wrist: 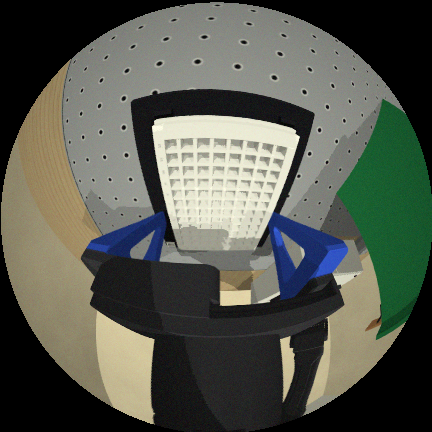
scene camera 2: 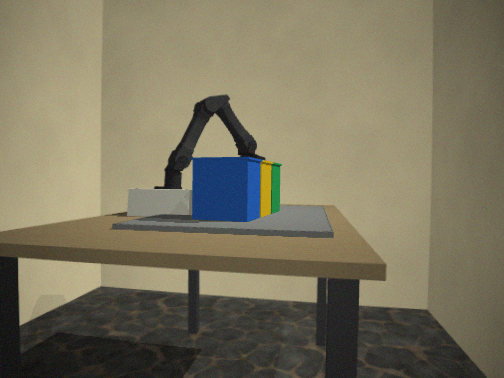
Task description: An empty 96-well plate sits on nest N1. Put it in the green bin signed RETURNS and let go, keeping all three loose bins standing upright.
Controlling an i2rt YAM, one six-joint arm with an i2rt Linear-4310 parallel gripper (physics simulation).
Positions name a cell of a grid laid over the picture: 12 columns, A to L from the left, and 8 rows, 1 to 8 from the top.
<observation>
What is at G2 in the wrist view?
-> A black block.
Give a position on a green bin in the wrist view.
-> At K4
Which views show my gripper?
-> The wrist view only.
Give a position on a blue bin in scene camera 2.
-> F4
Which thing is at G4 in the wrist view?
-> A white 96-well plate.
</observation>
